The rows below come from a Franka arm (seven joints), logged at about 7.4 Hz.
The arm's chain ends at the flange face. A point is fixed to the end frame.
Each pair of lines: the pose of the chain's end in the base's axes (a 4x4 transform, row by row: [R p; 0 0 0 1], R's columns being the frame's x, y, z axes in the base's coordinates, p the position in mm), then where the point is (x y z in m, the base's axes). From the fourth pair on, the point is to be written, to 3 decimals.
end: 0.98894, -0.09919, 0.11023, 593.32; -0.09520, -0.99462, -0.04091, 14.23; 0.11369, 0.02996, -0.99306, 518.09; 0, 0, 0, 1
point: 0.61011 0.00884 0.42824
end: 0.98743, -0.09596, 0.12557, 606.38; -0.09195, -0.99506, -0.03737, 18.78; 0.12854, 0.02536, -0.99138, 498.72; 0, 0, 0, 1
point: 0.62456 0.01374 0.40912
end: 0.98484, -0.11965, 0.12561, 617.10; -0.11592, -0.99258, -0.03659, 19.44; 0.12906, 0.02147, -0.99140, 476.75; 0, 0, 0, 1
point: 0.63524 0.01431 0.38715
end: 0.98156, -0.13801, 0.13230, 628.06; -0.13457, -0.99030, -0.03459, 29.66; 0.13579, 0.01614, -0.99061, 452.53; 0, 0, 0, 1
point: 0.647 0.025 0.363
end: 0.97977, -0.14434, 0.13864, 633.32; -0.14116, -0.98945, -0.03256, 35.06; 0.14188, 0.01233, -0.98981, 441.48; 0, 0, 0, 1
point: 0.653 0.030 0.352
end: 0.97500, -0.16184, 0.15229, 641.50; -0.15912, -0.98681, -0.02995, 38.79; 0.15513, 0.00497, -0.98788, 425.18; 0, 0, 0, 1
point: 0.662 0.034 0.336
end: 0.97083, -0.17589, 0.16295, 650.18; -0.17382, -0.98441, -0.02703, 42.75; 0.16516, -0.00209, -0.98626, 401.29; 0, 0, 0, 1
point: 0.672 0.038 0.312
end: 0.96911, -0.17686, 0.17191, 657.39; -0.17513, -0.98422, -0.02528, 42.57; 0.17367, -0.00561, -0.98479, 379.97; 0, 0, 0, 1
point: 0.680 0.038 0.291
